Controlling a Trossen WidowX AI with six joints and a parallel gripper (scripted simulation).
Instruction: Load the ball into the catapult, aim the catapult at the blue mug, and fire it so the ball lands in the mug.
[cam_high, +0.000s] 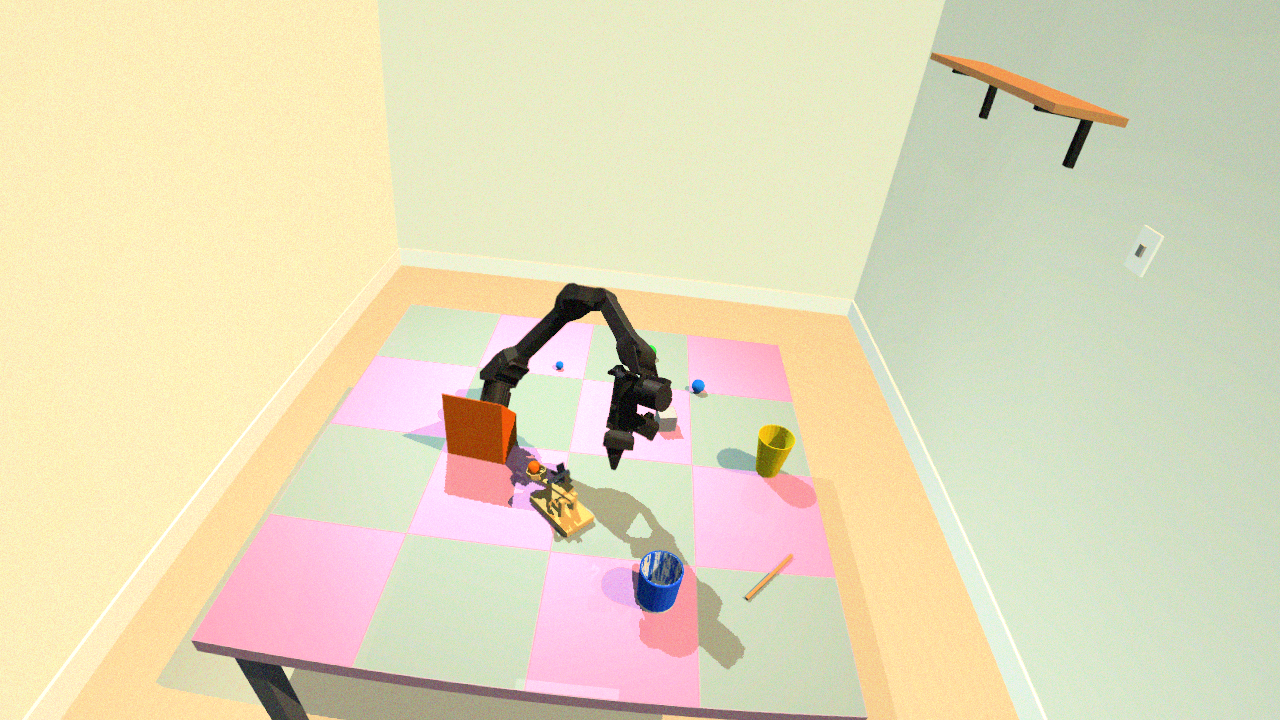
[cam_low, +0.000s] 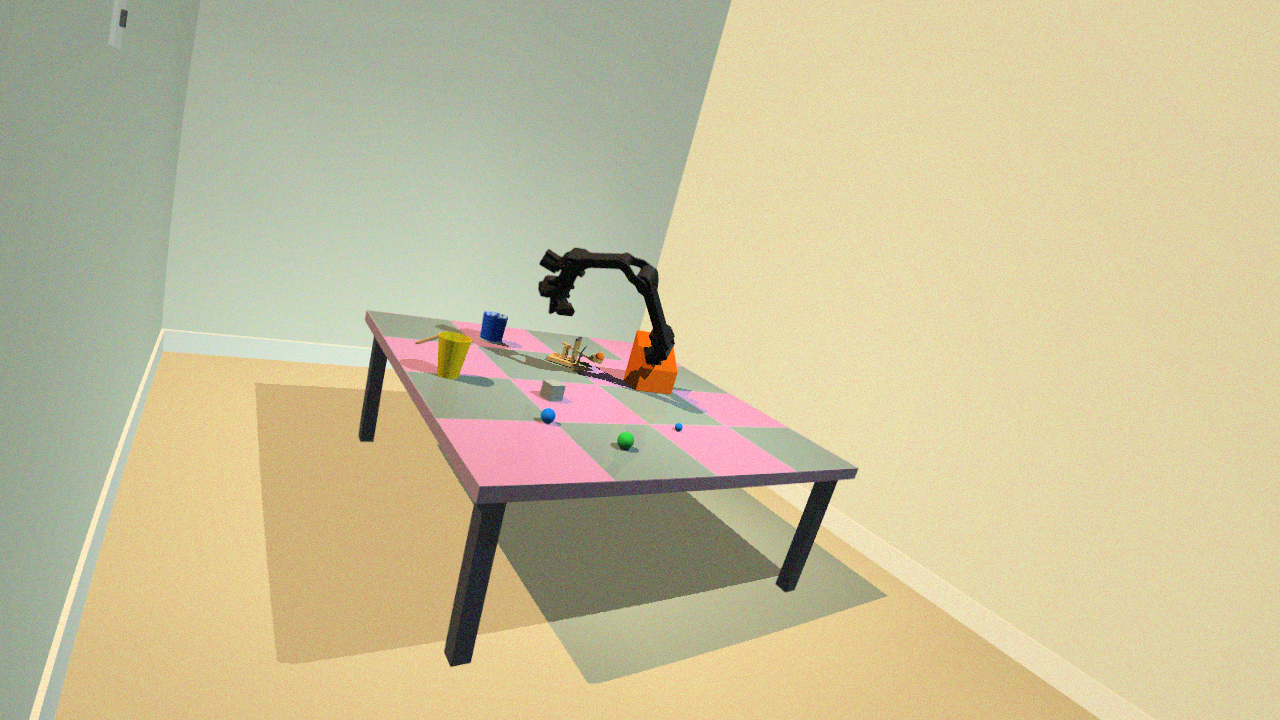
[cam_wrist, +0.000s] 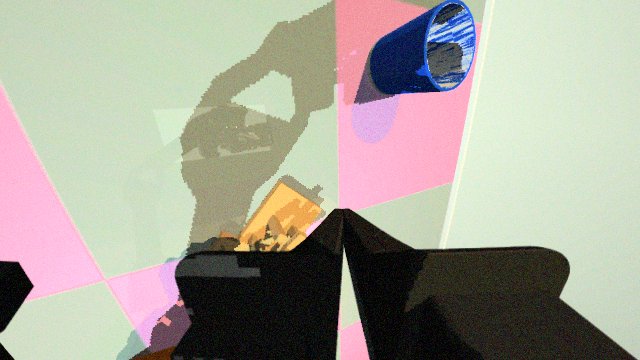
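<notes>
My gripper tip is 200 mm past the orange ball, 70 mm to the right of it and 120 mm above it. Also, from my gripper tip: grey cube 90 mm ahead, 390 mm to the left, 150 mm below; then wooden stick 380 mm ahead, 70 mm to the right, 170 mm below; then blue mug 140 mm ahead, 170 mm to the right, 150 mm below.
</notes>
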